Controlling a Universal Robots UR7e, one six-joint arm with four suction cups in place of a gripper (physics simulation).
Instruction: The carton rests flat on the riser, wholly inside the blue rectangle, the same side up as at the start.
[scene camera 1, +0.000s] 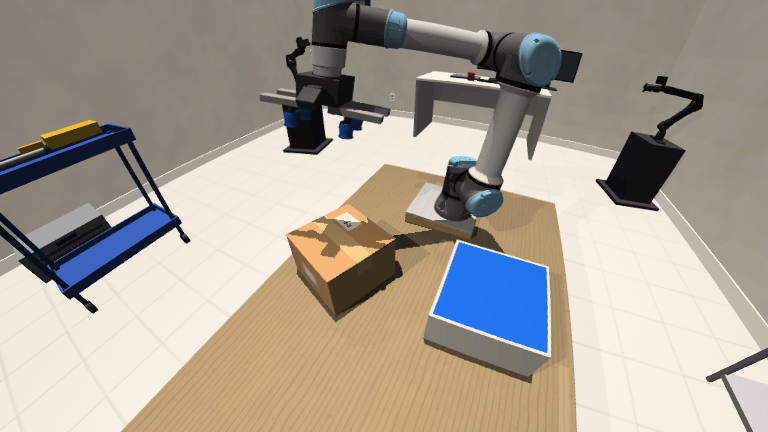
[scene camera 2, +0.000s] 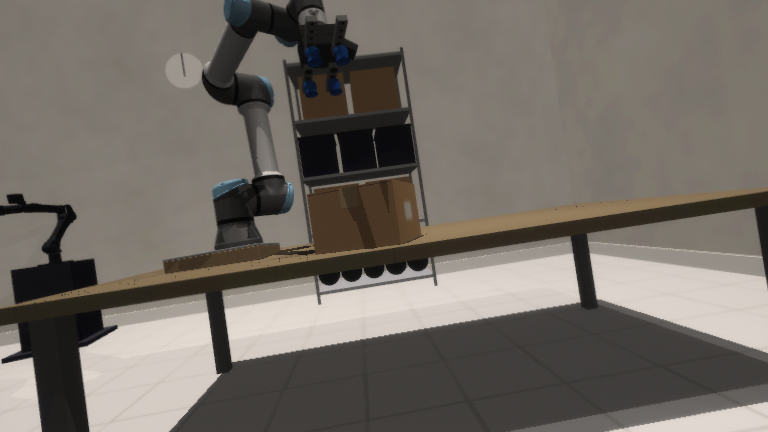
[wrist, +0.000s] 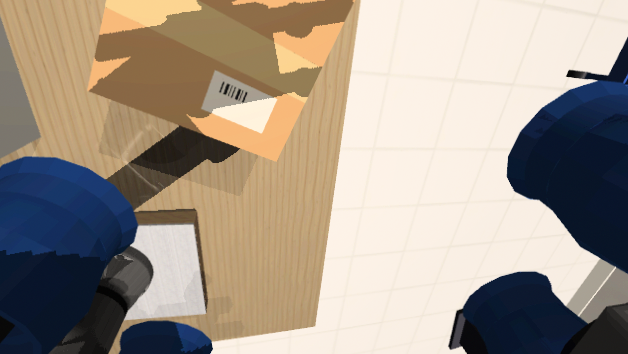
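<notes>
The brown carton (scene camera 1: 341, 257) (scene camera 2: 343, 220) (wrist: 200, 60) rests on the wooden table, barcode label on its top face, apart from the riser. The riser (scene camera 1: 477, 341) is a low grey-white block with a blue rectangle (scene camera 1: 494, 295) on top, right of the carton in the scene camera 1 view; it does not show in the scene camera 2 view. My gripper (scene camera 1: 323, 122) (scene camera 2: 324, 72) (wrist: 320, 250), four blue suction cups under dark bars, is open and holds nothing. It hangs high above the carton's level, beyond its label end in the wrist view, and does not touch it.
The arm's base stands on a low plate (scene camera 1: 421, 204) (wrist: 175, 270) on the table (scene camera 1: 257, 365) (scene camera 2: 510, 220) (wrist: 270, 250), behind the carton and riser. A blue cart (scene camera 1: 118, 252) stands left. A shelf rack (scene camera 2: 351, 119), a desk (scene camera 1: 424, 102) and black pedestals (scene camera 1: 644, 169) stand around.
</notes>
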